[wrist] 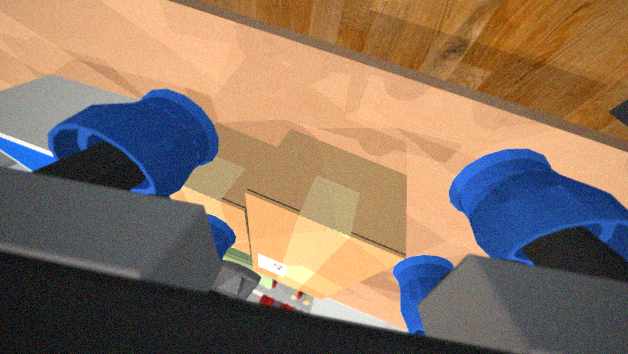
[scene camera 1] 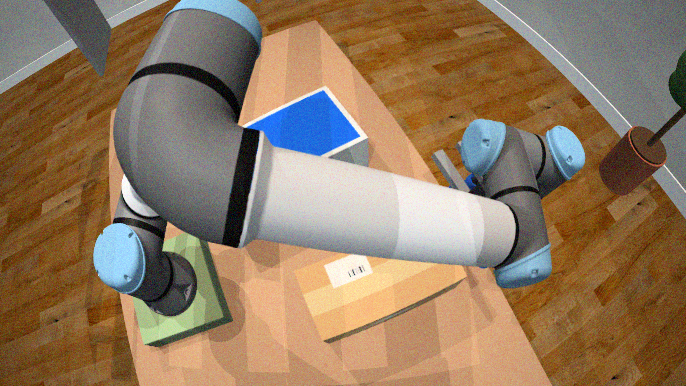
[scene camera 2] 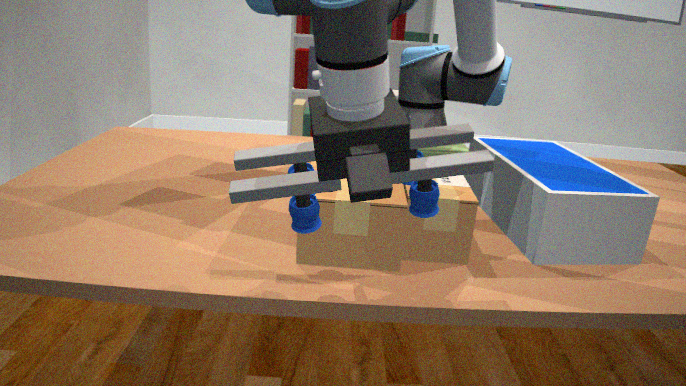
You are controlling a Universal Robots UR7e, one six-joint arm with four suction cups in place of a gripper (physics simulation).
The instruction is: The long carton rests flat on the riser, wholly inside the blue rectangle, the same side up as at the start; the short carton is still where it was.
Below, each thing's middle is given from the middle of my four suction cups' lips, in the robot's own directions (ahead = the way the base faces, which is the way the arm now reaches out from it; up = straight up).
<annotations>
Now: the long carton point(scene camera 1: 346, 294) 210 mm behind my suction cup, 90 mm below it and 20 mm to the left of it. Round my suction cup: short carton point(scene camera 2: 446, 237): 160 mm behind, 150 mm to the left, 90 mm below; riser point(scene camera 2: 558, 207): 400 mm to the left, 250 mm behind, 80 mm below.
</annotations>
